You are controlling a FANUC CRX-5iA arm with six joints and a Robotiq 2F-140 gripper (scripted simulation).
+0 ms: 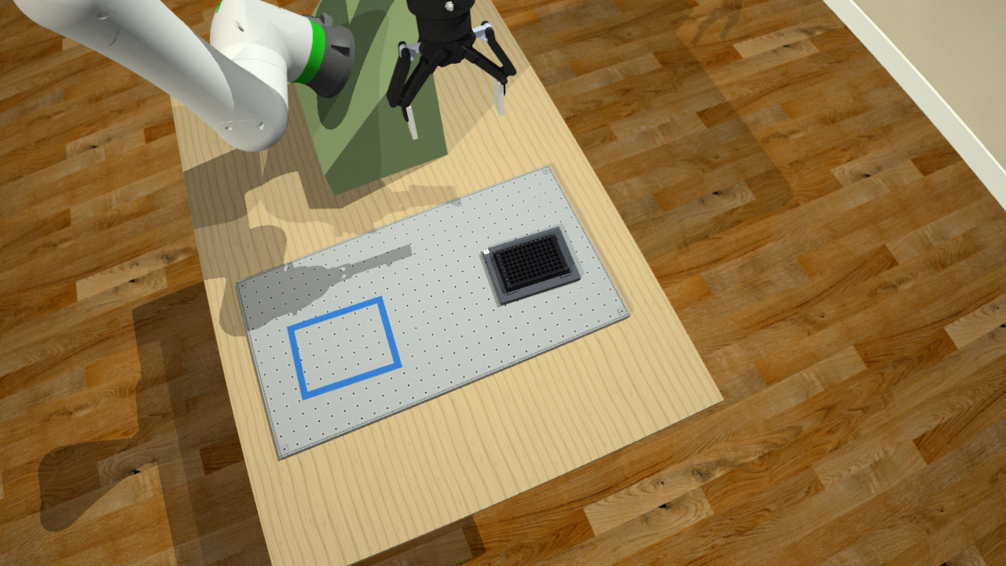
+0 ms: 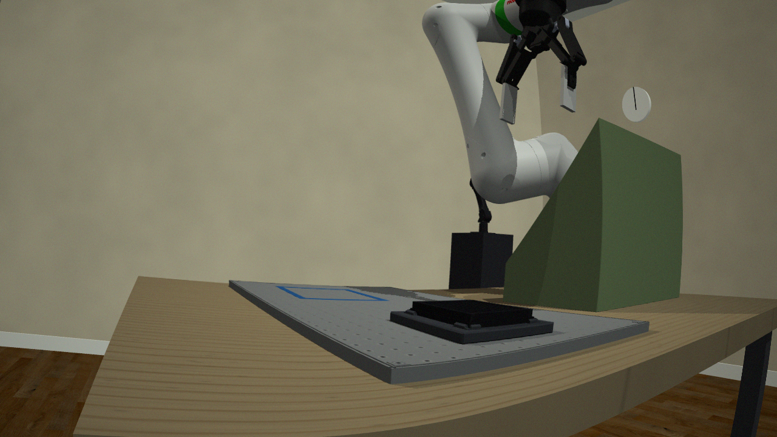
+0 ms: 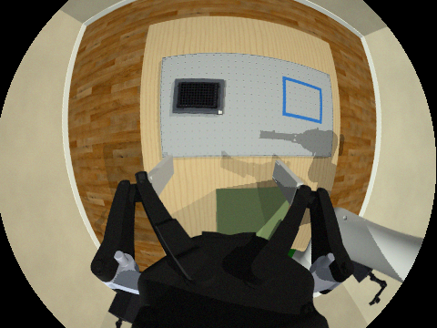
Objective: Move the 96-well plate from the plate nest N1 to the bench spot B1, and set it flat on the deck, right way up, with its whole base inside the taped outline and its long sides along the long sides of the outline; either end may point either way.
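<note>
My hand is 17 cm short of the 96-well plate, 4 cm to the right of it and 28 cm above it. Also, from my hand: plate nest N1 (17 cm ahead, 4 cm to the left, 29 cm below).
</note>
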